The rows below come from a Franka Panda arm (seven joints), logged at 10 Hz.
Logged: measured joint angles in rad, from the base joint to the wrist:
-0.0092 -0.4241 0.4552 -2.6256 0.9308 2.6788 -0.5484
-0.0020 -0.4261 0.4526 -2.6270 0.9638 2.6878 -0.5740
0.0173 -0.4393 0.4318 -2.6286 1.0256 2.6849 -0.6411
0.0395 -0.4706 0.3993 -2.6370 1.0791 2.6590 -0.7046
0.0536 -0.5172 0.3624 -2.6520 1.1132 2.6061 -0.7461
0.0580 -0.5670 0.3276 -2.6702 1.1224 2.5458 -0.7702
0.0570 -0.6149 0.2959 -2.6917 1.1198 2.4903 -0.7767
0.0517 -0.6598 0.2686 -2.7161 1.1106 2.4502 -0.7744
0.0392 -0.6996 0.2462 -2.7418 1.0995 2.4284 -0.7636
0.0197 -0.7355 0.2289 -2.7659 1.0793 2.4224 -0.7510
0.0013 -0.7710 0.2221 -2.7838 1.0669 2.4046 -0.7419
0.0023 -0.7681 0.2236 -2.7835 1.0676 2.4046 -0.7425
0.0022 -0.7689 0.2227 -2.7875 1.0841 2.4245 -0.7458
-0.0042 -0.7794 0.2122 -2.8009 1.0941 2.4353 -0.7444
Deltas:
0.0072 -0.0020 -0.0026 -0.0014 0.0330 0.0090 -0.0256
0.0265 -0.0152 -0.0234 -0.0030 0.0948 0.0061 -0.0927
0.0487 -0.0465 -0.0559 -0.0114 0.1483 -0.0198 -0.1562
0.0628 -0.0931 -0.0928 -0.0264 0.1824 -0.0727 -0.1977
0.0672 -0.1429 -0.1276 -0.0446 0.1916 -0.1330 -0.2218
0.0662 -0.1908 -0.1593 -0.0661 0.1890 -0.1885 -0.2283
0.0609 -0.2357 -0.1866 -0.0905 0.1798 -0.2286 -0.2260
0.0484 -0.2755 -0.2090 -0.1162 0.1687 -0.2504 -0.2152
0.0289 -0.3114 -0.2263 -0.1403 0.1485 -0.2564 -0.2026
0.0105 -0.3469 -0.2331 -0.1582 0.1361 -0.2742 -0.1935
0.0115 -0.3440 -0.2316 -0.1579 0.1368 -0.2742 -0.1941
0.0114 -0.3448 -0.2325 -0.1619 0.1533 -0.2543 -0.1974
0.0050 -0.3553 -0.2430 -0.1753 0.1633 -0.2435 -0.1960

